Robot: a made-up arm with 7 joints. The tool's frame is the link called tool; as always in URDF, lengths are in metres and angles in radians. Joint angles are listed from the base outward.
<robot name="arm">
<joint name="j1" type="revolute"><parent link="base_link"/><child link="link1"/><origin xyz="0.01 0 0.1" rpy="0 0 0"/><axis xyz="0 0.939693 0.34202"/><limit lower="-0.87" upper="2.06"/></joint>
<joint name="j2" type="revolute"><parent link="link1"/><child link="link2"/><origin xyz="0.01 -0.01 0.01" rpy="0 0 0"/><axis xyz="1 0 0"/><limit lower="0.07" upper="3.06"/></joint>
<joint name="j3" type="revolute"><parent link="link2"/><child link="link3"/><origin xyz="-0.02 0.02 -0.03" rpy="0 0 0"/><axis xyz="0 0 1"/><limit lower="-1.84" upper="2.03"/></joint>
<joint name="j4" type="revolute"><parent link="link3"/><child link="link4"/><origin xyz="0.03 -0.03 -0.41" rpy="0 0 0"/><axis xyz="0 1 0"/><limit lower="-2.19" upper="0"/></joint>
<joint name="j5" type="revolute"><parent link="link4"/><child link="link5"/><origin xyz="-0.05 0 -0.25" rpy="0 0 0"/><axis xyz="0 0 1"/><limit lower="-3.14" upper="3.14"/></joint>
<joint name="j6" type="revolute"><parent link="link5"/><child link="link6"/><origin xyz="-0.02 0.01 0.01" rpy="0 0 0"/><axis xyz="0 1 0"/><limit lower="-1.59" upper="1.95"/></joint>
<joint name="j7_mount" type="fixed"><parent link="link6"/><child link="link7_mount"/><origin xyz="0.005 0.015 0.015" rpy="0 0 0"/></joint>
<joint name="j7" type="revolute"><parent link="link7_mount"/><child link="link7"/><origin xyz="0.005 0.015 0.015" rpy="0 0 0"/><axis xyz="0 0 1"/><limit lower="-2.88" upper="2.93"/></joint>
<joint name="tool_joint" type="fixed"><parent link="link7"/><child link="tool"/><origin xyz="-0.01 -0.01 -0.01" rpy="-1.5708 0 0"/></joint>
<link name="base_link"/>
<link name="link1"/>
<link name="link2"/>
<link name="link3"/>
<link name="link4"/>
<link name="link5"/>
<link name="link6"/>
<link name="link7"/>
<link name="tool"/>
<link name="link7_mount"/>
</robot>
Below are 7 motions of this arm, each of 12 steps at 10 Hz.
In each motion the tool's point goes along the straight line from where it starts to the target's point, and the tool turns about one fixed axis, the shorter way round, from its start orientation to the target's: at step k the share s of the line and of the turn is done. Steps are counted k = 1, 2, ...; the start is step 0. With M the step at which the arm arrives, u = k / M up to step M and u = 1 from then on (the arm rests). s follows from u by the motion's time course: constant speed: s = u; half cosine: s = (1 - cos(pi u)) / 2; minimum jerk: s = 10 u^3 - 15 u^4 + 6 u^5.
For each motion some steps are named. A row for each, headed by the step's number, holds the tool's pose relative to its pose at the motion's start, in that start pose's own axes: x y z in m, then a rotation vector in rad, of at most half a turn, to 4 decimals.
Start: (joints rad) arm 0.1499 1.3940 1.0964 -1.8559 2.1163 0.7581 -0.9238
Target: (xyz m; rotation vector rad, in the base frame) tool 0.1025 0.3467 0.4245 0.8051 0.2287 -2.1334
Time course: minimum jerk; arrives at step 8
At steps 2, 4, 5, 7, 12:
2: 0.0250 0.0052 -0.0007 -0.0175 0.1576 -0.0233
4: 0.1207 0.0249 -0.0035 -0.0847 0.7611 -0.1126
5: 0.1750 0.0362 -0.0051 -0.1228 1.1033 -0.1632
7: 0.2375 0.0491 -0.0069 -0.1667 1.4978 -0.2215
12: 0.2414 0.0499 -0.0071 -0.1694 1.5222 -0.2251

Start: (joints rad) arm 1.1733 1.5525 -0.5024 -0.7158 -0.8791 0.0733 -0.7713
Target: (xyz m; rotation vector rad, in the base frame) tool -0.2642 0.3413 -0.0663 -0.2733 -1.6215 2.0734
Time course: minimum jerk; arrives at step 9
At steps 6, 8, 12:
6: 0.1168 -0.1005 0.2016 0.9652 0.6290 0.1964
8: 0.1461 -0.1258 0.2522 1.2074 0.7870 0.2457
12: 0.1478 -0.1273 0.2551 1.2215 0.7961 0.2485

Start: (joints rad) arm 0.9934 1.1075 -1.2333 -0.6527 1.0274 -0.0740 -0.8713
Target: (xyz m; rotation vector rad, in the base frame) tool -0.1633 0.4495 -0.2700 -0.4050 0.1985 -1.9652
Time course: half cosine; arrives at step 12
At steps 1, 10, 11, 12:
1: 0.0040 -0.0004 0.0048 0.0300 0.0071 -0.0200
10: 0.2197 -0.0219 0.2649 1.6405 0.3908 -1.0964
11: 0.2315 -0.0231 0.2791 1.7284 0.4117 -1.1551
12: 0.2355 -0.0235 0.2840 1.7583 0.4188 -1.1751

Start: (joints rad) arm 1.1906 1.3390 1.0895 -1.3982 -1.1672 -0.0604 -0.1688
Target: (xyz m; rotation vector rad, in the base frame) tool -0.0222 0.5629 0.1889 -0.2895 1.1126 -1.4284
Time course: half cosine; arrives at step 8
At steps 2, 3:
2: -0.0019 0.0001 -0.0012 -0.0127 -0.0745 -0.1306
3: -0.0041 0.0003 -0.0026 -0.0269 -0.1571 -0.2753

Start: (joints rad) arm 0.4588 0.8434 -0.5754 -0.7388 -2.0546 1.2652 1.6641
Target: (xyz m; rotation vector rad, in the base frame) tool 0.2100 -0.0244 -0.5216 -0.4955 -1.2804 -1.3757
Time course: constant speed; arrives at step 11
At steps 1, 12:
1: 0.0483 0.0176 -0.0004 0.0330 -0.1294 -0.0323
12: 0.5308 0.1936 -0.0049 0.3629 -1.4235 -0.3550

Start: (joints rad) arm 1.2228 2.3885 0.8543 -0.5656 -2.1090 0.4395 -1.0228
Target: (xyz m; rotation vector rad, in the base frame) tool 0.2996 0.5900 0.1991 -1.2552 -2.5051 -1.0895
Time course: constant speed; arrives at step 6
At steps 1, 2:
1: 0.0078 -0.0188 0.0249 -0.0145 -0.0225 -0.0711
2: 0.0156 -0.0377 0.0498 -0.0291 -0.0451 -0.1421

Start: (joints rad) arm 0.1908 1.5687 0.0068 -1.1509 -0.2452 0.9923 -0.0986
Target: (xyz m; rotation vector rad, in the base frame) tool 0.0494 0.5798 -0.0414 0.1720 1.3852 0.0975
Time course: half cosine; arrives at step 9
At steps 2, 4, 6, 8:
2: -0.0083 -0.0048 -0.0205 -0.0098 0.1173 0.0083
4: -0.0291 -0.0169 -0.0725 -0.0347 0.4142 0.0294
6: -0.0529 -0.0306 -0.1316 -0.0629 0.7519 0.0533
8: -0.0684 -0.0396 -0.1701 -0.0814 0.9723 0.0689

